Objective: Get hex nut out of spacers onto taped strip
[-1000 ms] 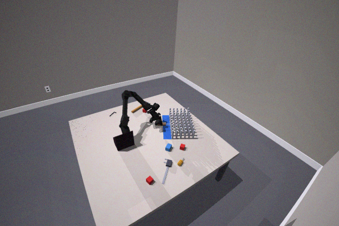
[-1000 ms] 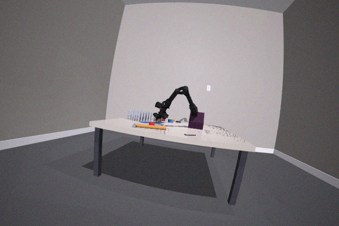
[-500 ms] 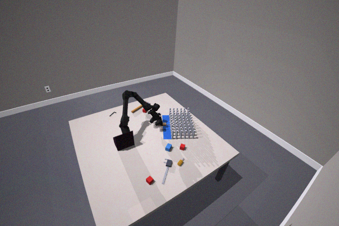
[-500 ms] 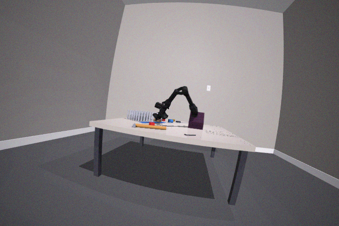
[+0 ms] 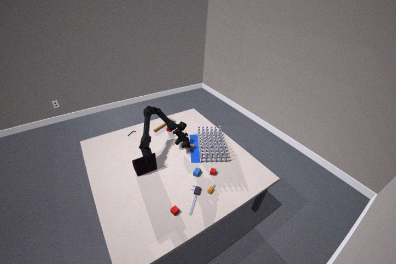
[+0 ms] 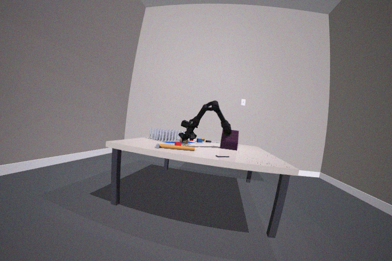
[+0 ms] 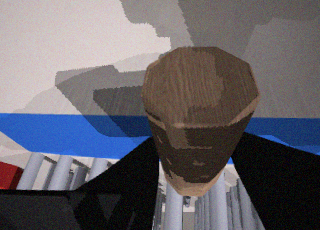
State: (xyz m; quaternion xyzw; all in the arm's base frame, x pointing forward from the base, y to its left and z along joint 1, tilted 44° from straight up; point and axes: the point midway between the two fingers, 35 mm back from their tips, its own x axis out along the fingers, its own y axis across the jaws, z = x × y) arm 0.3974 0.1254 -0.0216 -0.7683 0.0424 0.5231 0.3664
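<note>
The blue taped strip is 4 cm ahead of my gripper tip, 2 cm below it and 1 cm to the right of it. Round my gripper tip: allen key (47 cm to the left, 40 cm behind, 2 cm below); then yellow piece (49 cm to the right, 10 cm behind); then blue cube (30 cm to the right, 10 cm behind).
</note>
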